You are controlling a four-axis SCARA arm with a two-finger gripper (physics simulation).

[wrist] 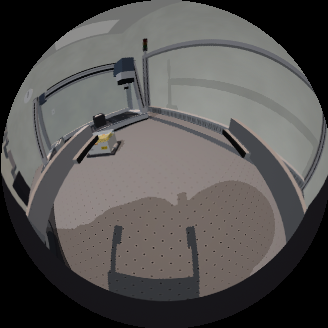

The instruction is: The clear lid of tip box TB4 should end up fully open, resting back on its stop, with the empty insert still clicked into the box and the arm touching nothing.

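Frame: origin at the arm's base, x ahead, y left, z up, level; millimetres.
Seen in the pictures: gripper, fingertip midpoint: (157, 122).
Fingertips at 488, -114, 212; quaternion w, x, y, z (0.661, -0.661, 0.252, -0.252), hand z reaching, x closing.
Observation:
A point is followed by its place in that frame, as x, y, z.
My gripper (157, 122) {488, -114, 212} is open in the wrist view. Its two fingers stand wide apart at left and right, high above the perforated table top, with nothing between them. A small pale box (104, 147) {472, 223, 46} with a yellow top and a yellow label stands on a dark base at the upper left, beyond and partly behind the left fingertip. It is too small to tell whether it is tip box TB4. The lid of TB4 and its insert cannot be made out in this view. The fingers appear apart from the box.
Behind the pale box stand a black block (99, 119) {528, 515, 107} and a gantry with a dark blue head (124, 67) {716, 465, 417}. A stack light (145, 44) {1021, 686, 754} tops a corner post. A slotted rail (189, 119) {1004, 204, 25} edges the perforated table (150, 165) {564, 32, 13}, where the gripper's shadow falls.

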